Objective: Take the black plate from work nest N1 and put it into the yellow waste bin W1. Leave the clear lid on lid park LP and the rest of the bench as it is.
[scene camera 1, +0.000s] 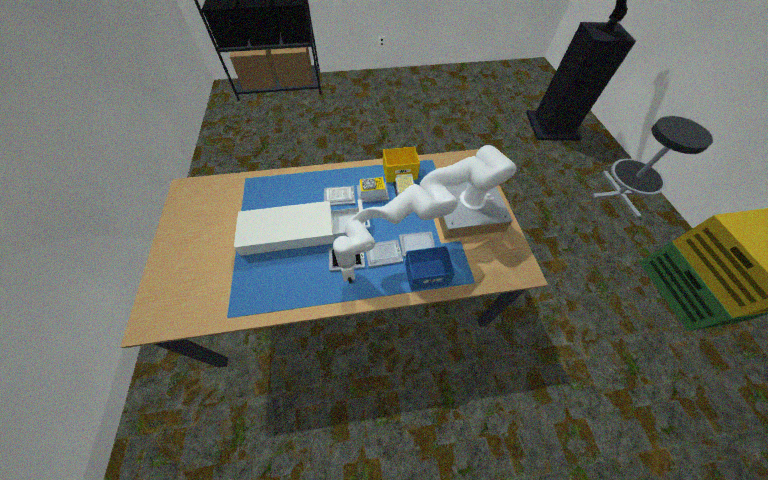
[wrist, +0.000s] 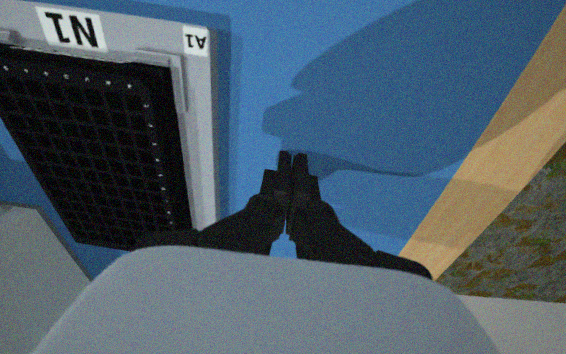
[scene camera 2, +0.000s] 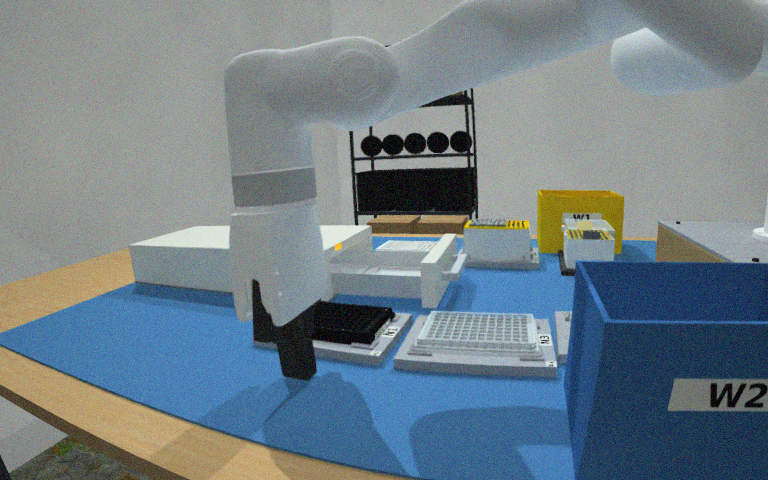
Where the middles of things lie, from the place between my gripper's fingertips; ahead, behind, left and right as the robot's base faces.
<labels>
Right now the black plate [scene camera 2: 342,323] is 30 mm ahead of my hand, 100 mm to the right of it and 20 mm above it.
</labels>
